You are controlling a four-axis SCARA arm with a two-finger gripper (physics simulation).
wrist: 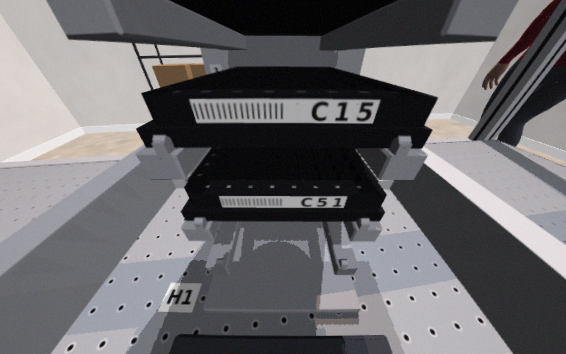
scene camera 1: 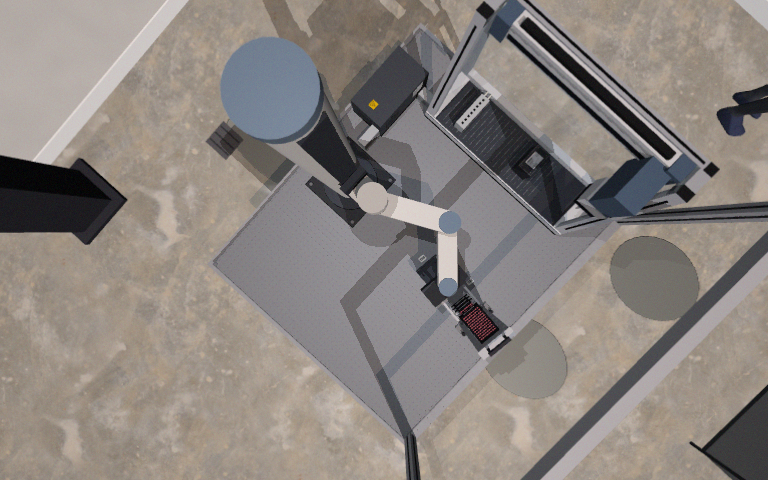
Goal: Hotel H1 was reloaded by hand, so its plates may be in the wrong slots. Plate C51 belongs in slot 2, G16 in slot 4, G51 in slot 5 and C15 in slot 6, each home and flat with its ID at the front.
I see my gripper point(wrist: 283, 130), a plate C15 point(wrist: 242, 107), a plate G51 point(scene camera 1: 478, 322), a plate C51 point(wrist: 232, 184) and a hotel H1 point(wrist: 262, 51).
The wrist view misses the plate G51: it is out of frame.
